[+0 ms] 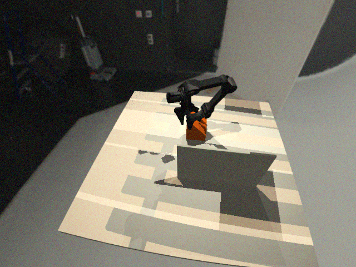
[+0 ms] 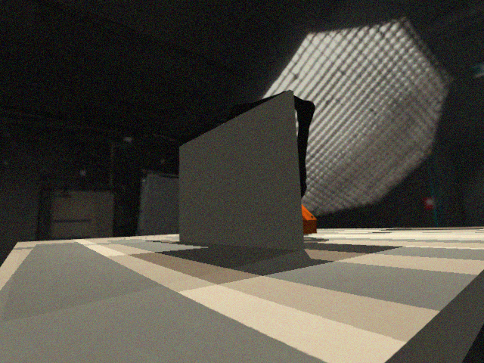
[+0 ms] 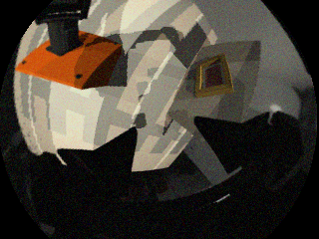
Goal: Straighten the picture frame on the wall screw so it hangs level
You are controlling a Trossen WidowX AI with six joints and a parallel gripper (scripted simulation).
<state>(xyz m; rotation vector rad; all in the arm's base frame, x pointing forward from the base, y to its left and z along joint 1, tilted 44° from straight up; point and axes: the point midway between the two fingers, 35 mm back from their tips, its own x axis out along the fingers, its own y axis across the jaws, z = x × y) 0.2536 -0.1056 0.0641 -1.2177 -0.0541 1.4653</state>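
The picture frame is 230 mm to the left of my gripper tip, 140 mm ahead of it and 90 mm below it. The rest, counted from my gripper tip: wall panel 230 mm to the left, 160 mm ahead, 90 mm below.
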